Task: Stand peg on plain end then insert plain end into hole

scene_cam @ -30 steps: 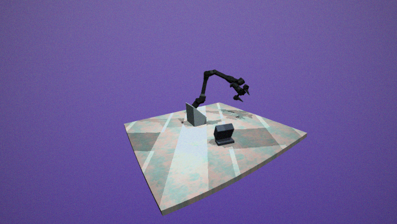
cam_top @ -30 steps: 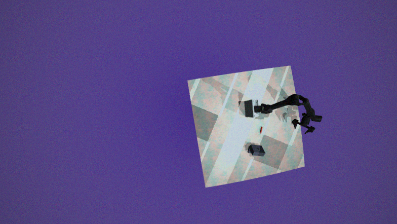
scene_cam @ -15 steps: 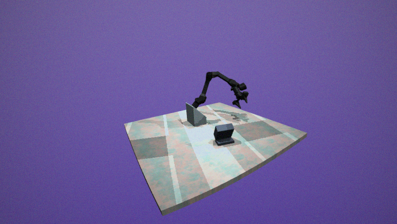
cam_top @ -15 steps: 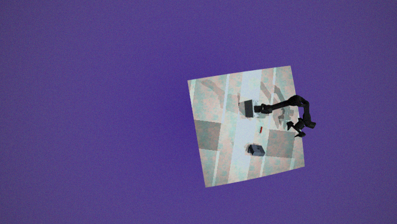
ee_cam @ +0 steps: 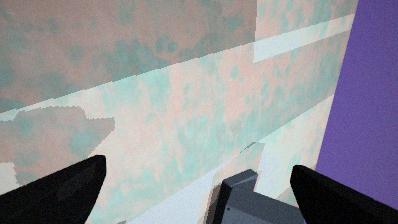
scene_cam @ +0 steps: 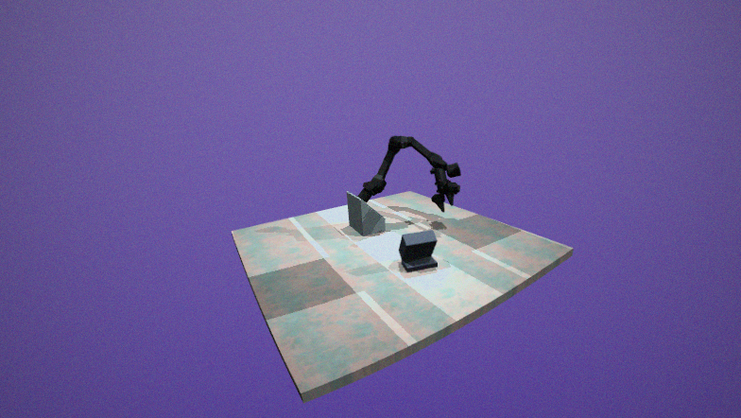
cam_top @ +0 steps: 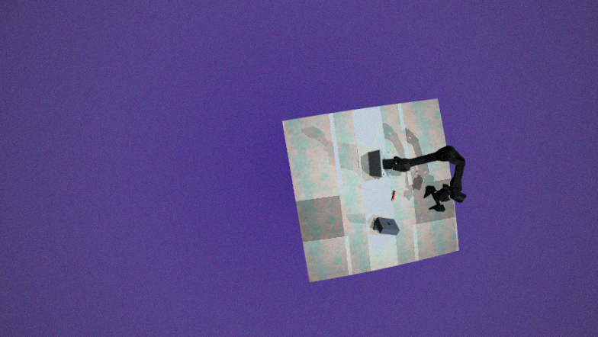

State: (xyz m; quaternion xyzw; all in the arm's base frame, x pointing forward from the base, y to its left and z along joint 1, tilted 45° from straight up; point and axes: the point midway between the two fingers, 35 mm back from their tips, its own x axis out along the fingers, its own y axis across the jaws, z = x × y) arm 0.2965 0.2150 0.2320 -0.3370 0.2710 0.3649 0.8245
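The red peg is 40 mm behind my gripper tip, 180 mm to the right of it and 130 mm below it. The rest, counted from my gripper tip: sloped grey panel: 150 mm ahead, 280 mm to the right, 60 mm below.
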